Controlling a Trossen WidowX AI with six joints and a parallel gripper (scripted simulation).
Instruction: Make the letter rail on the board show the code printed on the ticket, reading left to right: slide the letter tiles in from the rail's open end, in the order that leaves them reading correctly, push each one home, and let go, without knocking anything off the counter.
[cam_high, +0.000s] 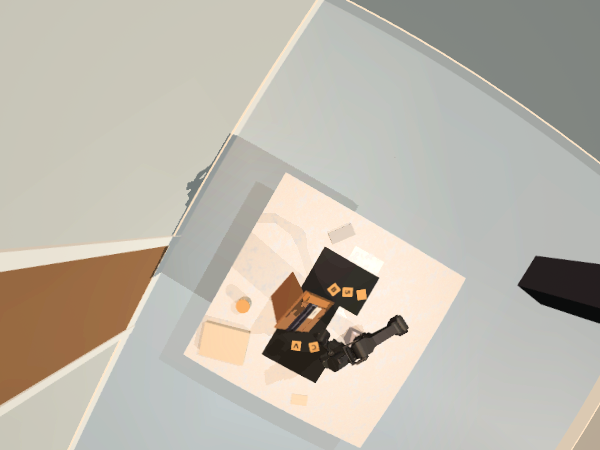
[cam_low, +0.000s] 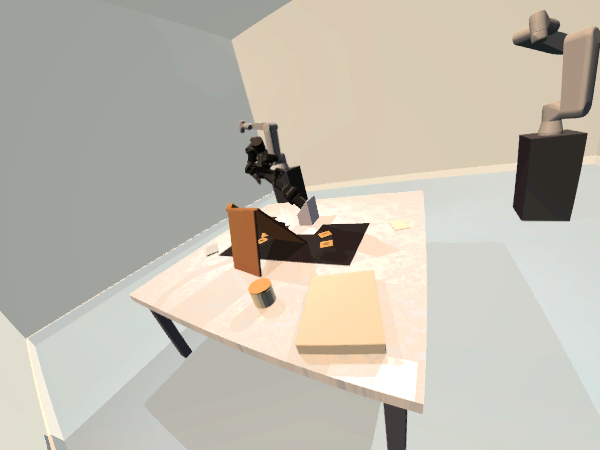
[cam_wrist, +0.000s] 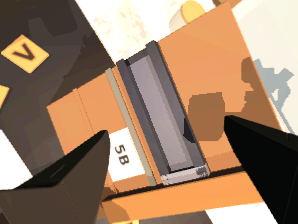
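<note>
My gripper tip is 2 cm past the letter tile, 19 cm to the left of it and 32 cm above it. From my gripper tip the other things lie so: black mat 8 cm behind, 1 cm to the right, 32 cm below; then grey block 14 cm ahead, 49 cm to the right, 32 cm below; then white ticket 2 cm ahead, 3 cm to the right, 22 cm below.
</note>
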